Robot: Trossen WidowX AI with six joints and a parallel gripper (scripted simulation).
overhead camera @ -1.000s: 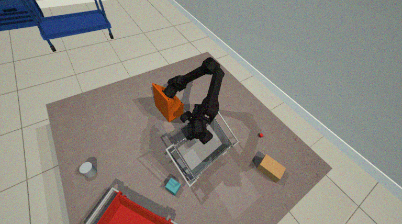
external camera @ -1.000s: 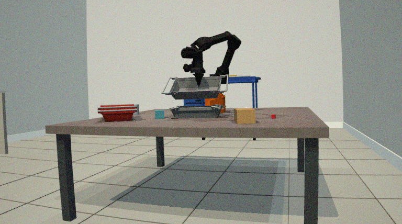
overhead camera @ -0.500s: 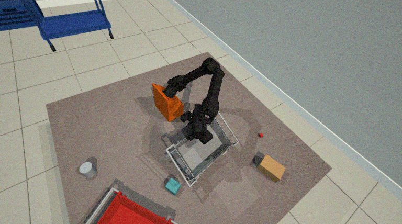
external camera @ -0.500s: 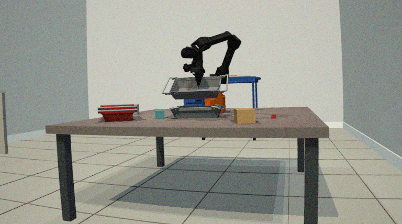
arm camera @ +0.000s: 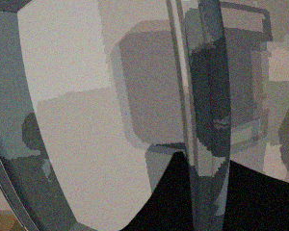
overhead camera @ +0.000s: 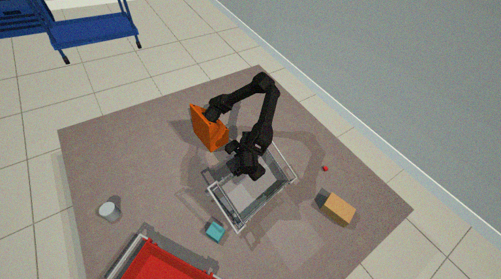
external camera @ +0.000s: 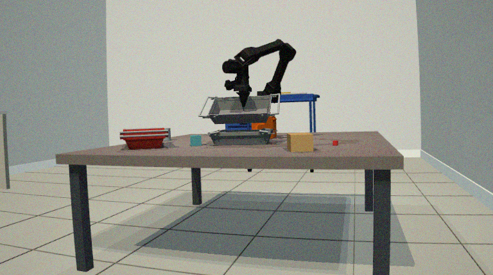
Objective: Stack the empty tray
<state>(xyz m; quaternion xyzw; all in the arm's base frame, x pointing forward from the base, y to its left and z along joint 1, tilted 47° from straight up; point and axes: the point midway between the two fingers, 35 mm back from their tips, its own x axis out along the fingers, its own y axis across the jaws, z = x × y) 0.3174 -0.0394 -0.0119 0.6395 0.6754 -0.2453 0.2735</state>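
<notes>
Right now the tray is 80 mm ahead of my gripper tip. Also, from my gripper tip: teal cube (100 mm ahead, 210 mm to the right, 150 mm below); tan box (360 mm ahead, 280 mm to the left, 140 mm below); grey cylinder (230 mm behind, 500 mm to the right, 140 mm below).
</notes>
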